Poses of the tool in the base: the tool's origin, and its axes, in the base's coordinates. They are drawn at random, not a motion.
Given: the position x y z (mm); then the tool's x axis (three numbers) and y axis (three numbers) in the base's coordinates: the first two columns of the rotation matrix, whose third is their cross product.
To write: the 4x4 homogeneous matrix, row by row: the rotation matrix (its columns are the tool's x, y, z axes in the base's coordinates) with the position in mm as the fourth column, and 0 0 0 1 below. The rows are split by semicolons. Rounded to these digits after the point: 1 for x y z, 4 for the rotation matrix.
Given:
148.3 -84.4 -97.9 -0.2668 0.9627 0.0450 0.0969 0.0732 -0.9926
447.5 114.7 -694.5 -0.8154 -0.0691 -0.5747 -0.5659 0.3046 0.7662
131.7 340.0 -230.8 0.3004 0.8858 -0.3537 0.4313 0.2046 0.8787
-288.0 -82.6 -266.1 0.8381 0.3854 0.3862 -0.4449 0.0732 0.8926
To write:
-0.2668 0.0969 -0.9589 148.3; 0.9627 0.0732 -0.2605 -84.4; 0.0450 -0.9926 -0.1128 -97.9; 0 0 0 1
-0.8154 -0.5659 0.1221 447.5; -0.0691 0.3046 0.9500 114.7; -0.5747 0.7662 -0.2875 -694.5; 0 0 0 1
0.3004 0.4313 0.8507 131.7; 0.8858 0.2046 -0.4165 340.0; -0.3537 0.8787 -0.3206 -230.8; 0 0 0 1
0.8381 -0.4449 0.3157 -288.0; 0.3854 0.0732 -0.9199 -82.6; 0.3862 0.8926 0.2328 -266.1; 0 0 0 1

